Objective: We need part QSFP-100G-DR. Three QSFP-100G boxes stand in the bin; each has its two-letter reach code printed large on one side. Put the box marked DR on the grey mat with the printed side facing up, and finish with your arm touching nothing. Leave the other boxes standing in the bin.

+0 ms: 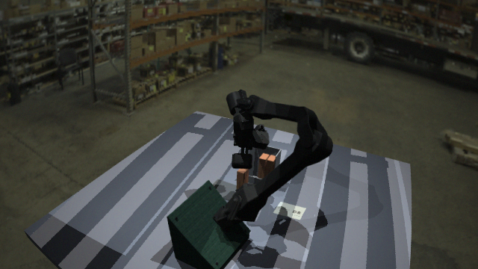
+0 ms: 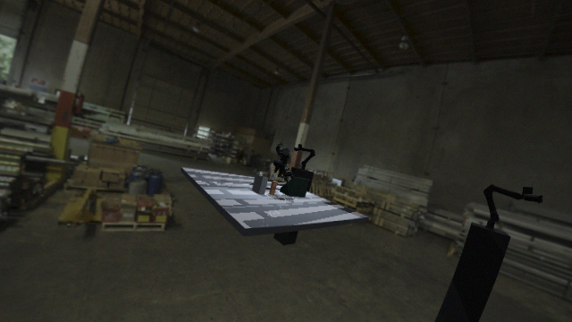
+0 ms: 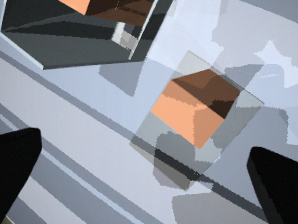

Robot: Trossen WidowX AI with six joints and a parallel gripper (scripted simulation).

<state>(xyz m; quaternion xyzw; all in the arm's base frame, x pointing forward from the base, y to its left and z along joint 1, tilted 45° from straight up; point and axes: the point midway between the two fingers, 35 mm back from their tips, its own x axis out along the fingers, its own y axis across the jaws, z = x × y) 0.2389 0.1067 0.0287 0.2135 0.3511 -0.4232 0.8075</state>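
Now: the grey mat 60 mm to the left of my gripper tip and 170 mm below it. Also, from my gripper tip: white card: 200 mm to the right, 180 mm below.
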